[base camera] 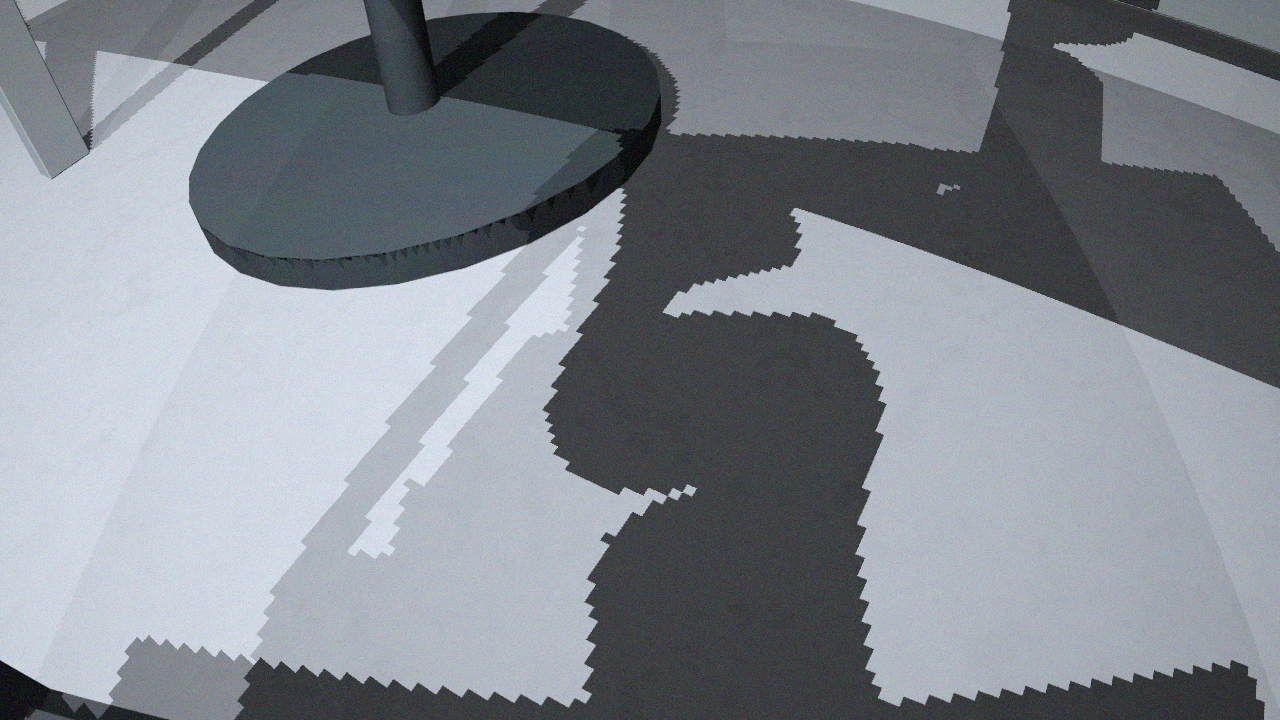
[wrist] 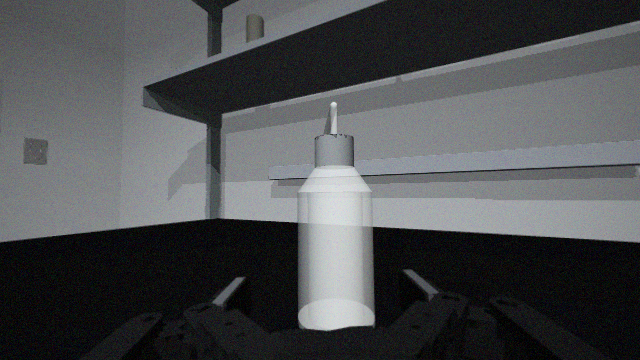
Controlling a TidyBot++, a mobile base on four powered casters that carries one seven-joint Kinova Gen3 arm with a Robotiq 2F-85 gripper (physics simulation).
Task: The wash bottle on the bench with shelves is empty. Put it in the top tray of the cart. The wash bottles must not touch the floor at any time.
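Places are measured from the arm's base along level axes (x ahead, y left, z up), in metres.
Pixels of known places: gripper, between the fingertips: (wrist: pixel 324 290).
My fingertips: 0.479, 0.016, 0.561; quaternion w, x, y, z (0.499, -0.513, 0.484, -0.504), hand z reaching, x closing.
Ahead of a thing's pixels: the offset from my fingertips to its top centre, as dx, dy, dz. Level surfaces: height alone.
A white, translucent wash bottle {+0.066, -0.007, +0.131} (wrist: pixel 336 240) with a grey cap and a thin spout stands upright on the black bench top {dz -0.043} (wrist: pixel 125 270) in the middle of the wrist view. My gripper (wrist: pixel 324 290) is open, with one finger to the left and one to the right of the bottle's lower body in the view. A gap shows between each finger and the bottle. The very bottom of the bottle meets the dark gripper body at the lower edge of the view. The cart and its top tray do not show in either view.
A shelf (wrist: pixel 300 65) runs above and behind the bottle, held by an upright post (wrist: pixel 214 170) at the left. A small beige cylinder {+0.604, +0.209, +0.592} (wrist: pixel 255 28) stands on it. A pale rail (wrist: pixel 475 159) runs along the wall. In the base view, a round dark stool base (base camera: pixel 358 179) stands on the floor.
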